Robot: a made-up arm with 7 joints. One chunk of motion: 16 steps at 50 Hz.
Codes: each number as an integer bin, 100 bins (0 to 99) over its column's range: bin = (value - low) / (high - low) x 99, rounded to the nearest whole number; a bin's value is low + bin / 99 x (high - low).
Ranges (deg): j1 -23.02..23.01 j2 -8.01..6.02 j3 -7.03..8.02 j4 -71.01..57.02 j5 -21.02..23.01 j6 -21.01..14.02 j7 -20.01..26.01
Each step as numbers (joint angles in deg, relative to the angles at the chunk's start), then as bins.
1 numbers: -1.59 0.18 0.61 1.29 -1.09 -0.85 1.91
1 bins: 46 58 50 56 45 57 47
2 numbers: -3.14 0.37 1.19 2.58 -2.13 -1.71 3.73
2 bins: 43 59 54 57 42 55 51
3 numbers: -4.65 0.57 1.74 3.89 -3.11 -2.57 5.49
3 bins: 40 61 58 58 40 52 55
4 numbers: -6.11 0.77 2.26 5.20 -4.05 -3.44 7.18
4 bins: 36 62 61 59 38 50 58
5 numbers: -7.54 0.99 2.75 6.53 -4.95 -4.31 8.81
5 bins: 33 64 64 60 36 47 62
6 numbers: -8.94 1.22 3.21 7.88 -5.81 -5.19 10.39
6 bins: 30 65 67 61 34 45 65
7 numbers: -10.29 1.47 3.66 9.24 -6.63 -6.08 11.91
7 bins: 27 67 70 62 32 42 69
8 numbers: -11.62 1.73 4.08 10.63 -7.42 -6.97 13.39
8 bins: 25 69 73 63 31 40 72
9 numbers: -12.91 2.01 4.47 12.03 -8.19 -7.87 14.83
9 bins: 22 71 76 64 29 37 75
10 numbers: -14.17 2.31 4.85 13.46 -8.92 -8.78 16.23
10 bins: 19 73 78 65 27 35 78
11 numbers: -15.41 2.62 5.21 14.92 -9.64 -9.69 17.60
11 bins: 16 75 81 66 26 32 81
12 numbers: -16.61 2.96 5.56 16.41 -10.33 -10.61 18.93
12 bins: 14 77 83 68 24 29 84
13 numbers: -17.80 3.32 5.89 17.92 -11.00 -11.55 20.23
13 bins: 11 80 85 69 23 27 87
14 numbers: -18.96 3.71 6.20 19.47 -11.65 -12.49 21.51
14 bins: 9 83 87 70 21 24 89
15 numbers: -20.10 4.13 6.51 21.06 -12.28 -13.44 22.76
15 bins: 6 86 89 71 20 21 92
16 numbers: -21.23 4.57 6.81 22.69 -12.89 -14.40 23.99
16 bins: 4 89 91 72 18 19 95
